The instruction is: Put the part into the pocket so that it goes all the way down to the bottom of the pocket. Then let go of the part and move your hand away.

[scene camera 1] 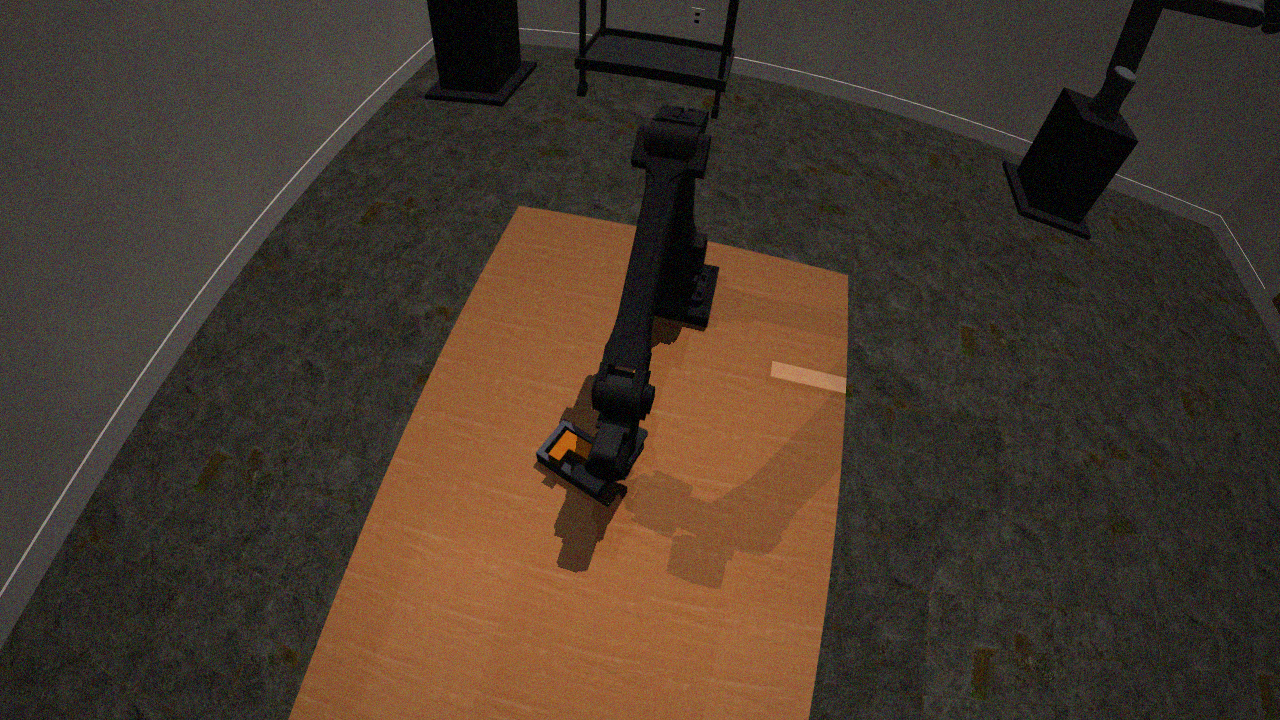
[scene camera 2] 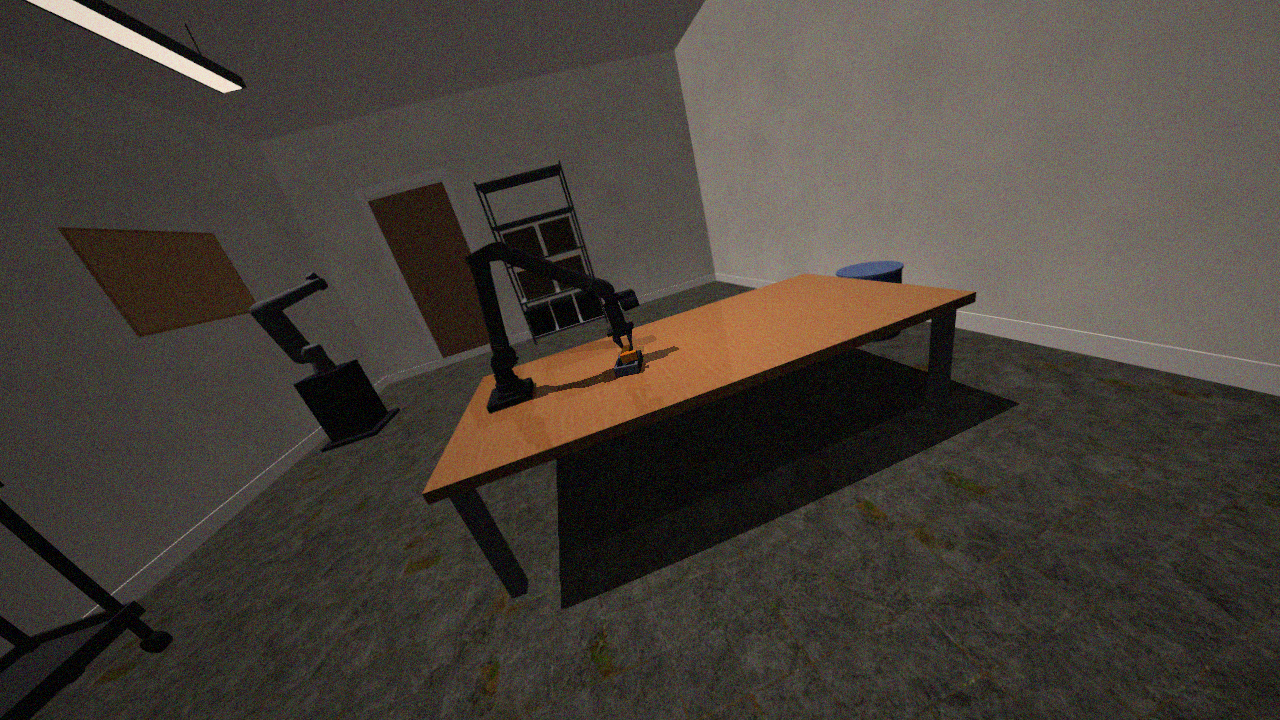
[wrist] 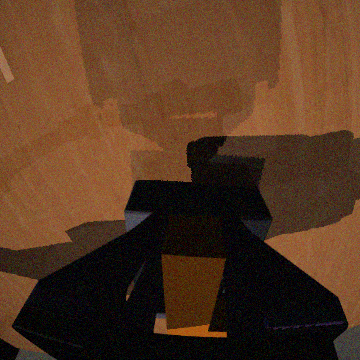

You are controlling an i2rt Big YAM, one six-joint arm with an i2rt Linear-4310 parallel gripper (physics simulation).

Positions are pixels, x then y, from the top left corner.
Labels:
my gripper: grips an orange L-shaped block (scene camera 1: 569,445)

